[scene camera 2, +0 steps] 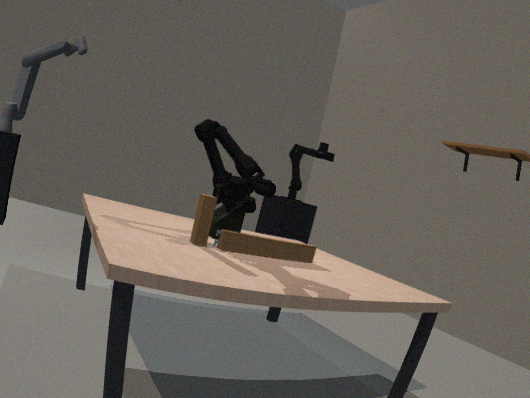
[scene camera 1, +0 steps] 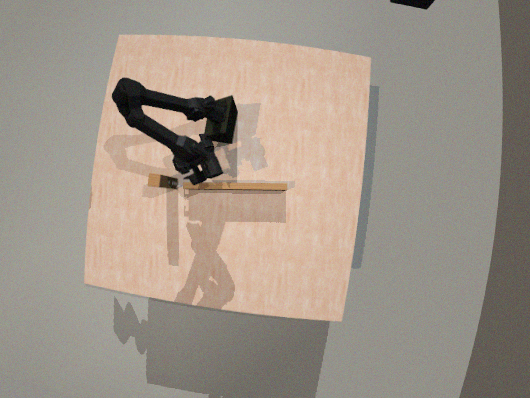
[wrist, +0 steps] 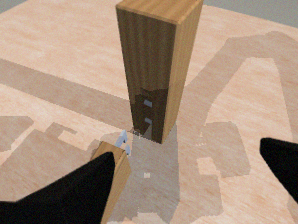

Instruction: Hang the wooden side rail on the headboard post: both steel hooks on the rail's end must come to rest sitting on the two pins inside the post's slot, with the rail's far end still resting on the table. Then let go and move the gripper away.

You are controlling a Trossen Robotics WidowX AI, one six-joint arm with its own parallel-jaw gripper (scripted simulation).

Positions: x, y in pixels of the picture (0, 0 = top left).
Scene:
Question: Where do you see a wooden headboard post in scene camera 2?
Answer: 207, 204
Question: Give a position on a wooden side rail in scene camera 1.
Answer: At 186, 185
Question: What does my gripper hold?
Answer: Nothing.

